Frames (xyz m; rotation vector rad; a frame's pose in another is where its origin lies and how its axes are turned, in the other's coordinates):
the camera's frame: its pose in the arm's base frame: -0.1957 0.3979 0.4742 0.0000 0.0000 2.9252
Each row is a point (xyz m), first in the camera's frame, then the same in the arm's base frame.
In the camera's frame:
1: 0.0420 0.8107 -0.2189
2: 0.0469 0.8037 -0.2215
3: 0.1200 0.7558 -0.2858
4: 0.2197 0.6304 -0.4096
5: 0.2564 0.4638 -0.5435
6: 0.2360 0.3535 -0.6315
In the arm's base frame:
1: -0.4108 -0.3849 0.2553
2: -0.4141 -0.3770 0.2527
3: -0.4752 -0.3145 0.1884
4: -0.5456 -0.1706 0.0646
5: -0.5457 0.0000 -0.0693
6: -0.5021 0.1033 -0.1573

